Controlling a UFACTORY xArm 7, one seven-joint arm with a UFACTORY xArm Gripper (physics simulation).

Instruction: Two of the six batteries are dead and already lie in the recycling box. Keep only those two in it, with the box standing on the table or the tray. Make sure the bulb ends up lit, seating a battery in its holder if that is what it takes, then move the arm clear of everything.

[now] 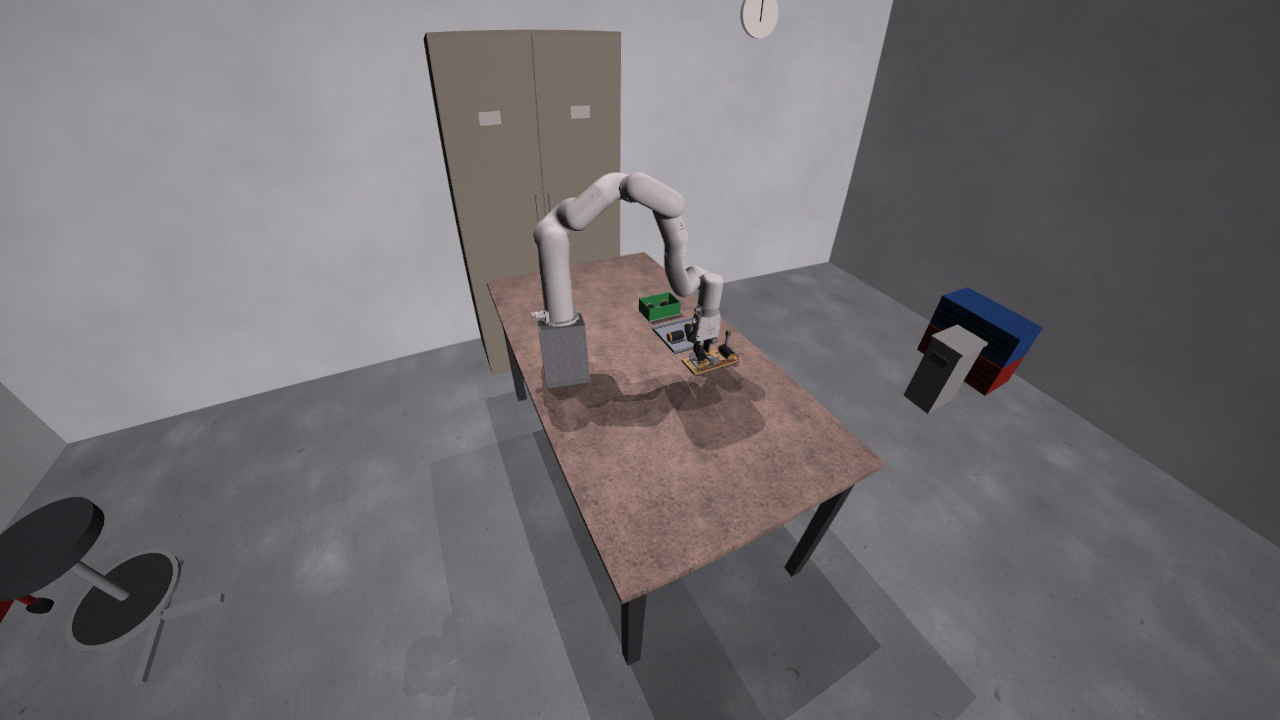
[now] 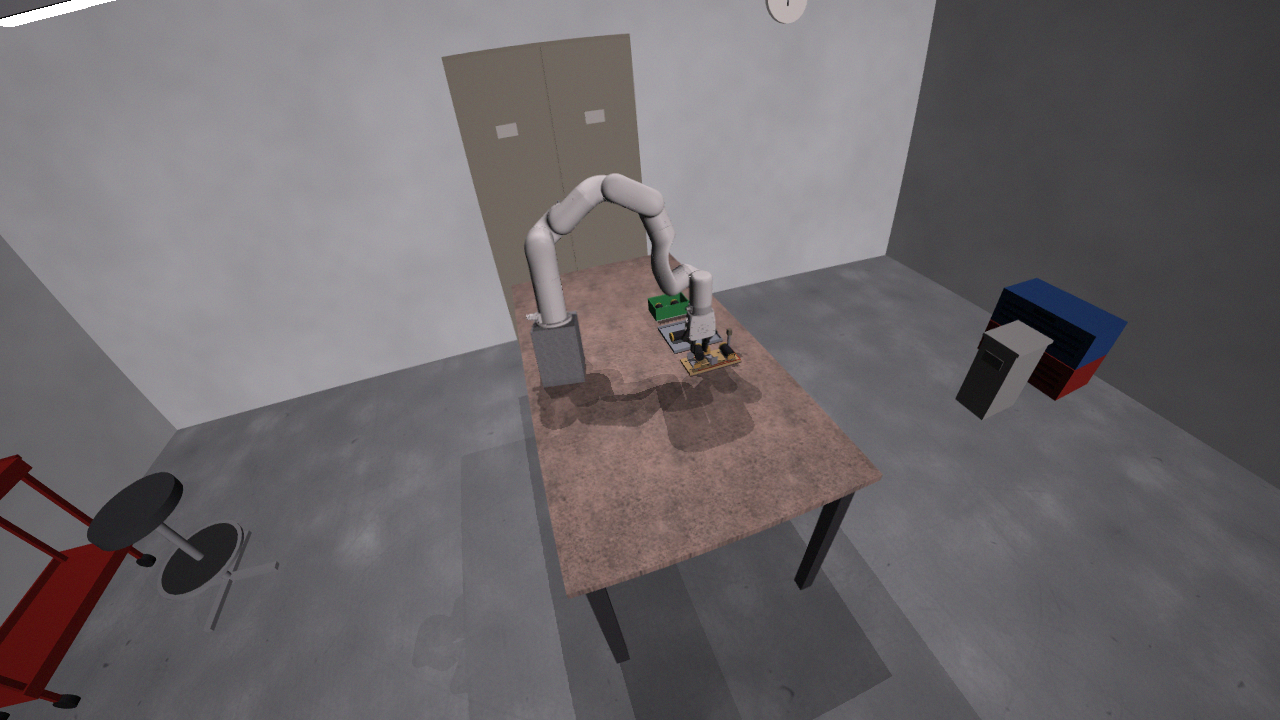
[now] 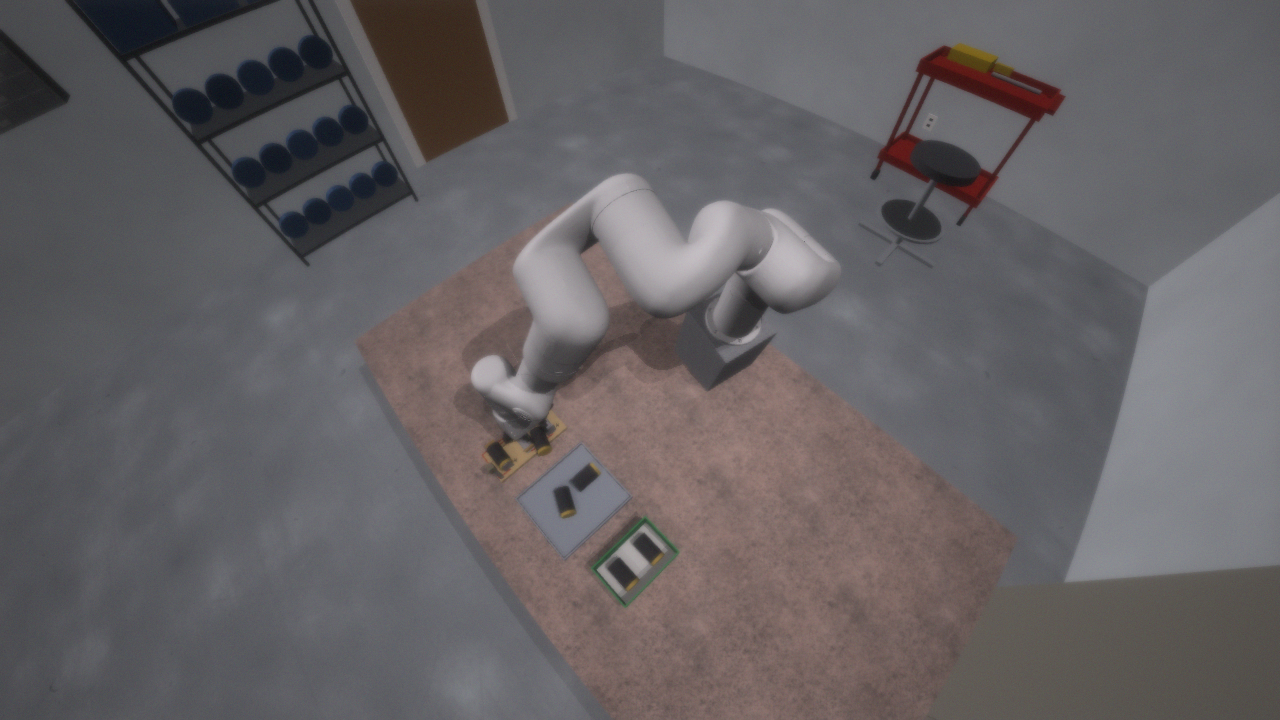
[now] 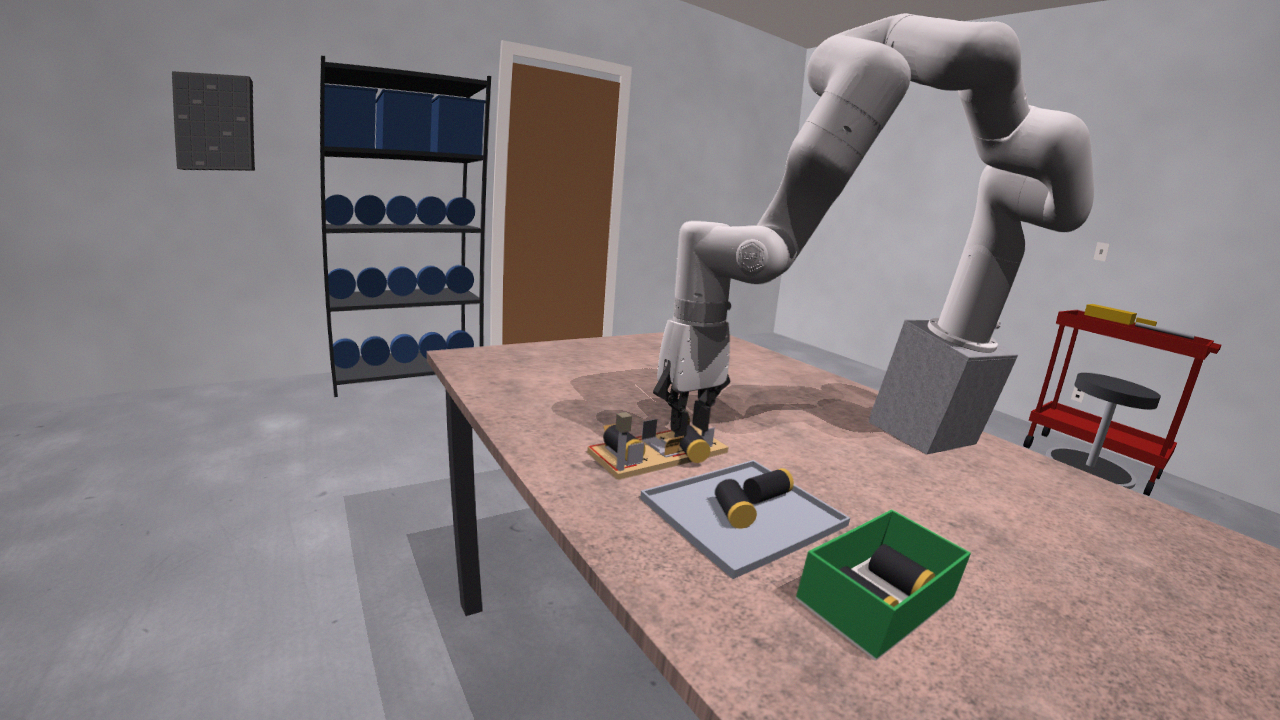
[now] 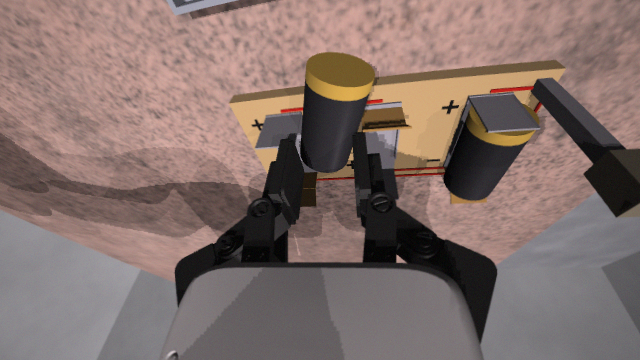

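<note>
My gripper is shut on a black battery with a yellow end. It holds the battery over one end of the wooden holder board, yellow end towards the tray; contact with the metal clips is unclear. Another battery sits at the board's other end. Two batteries lie on the grey tray. Two batteries lie in the green box, which stands on the table. I cannot make out the bulb or whether it is lit.
A dark post with a square block rises at the board's far end from my gripper. An upright metal plate stands between the two batteries. The tray lies between the board and the box on the table. The arm's grey pedestal stands across the table.
</note>
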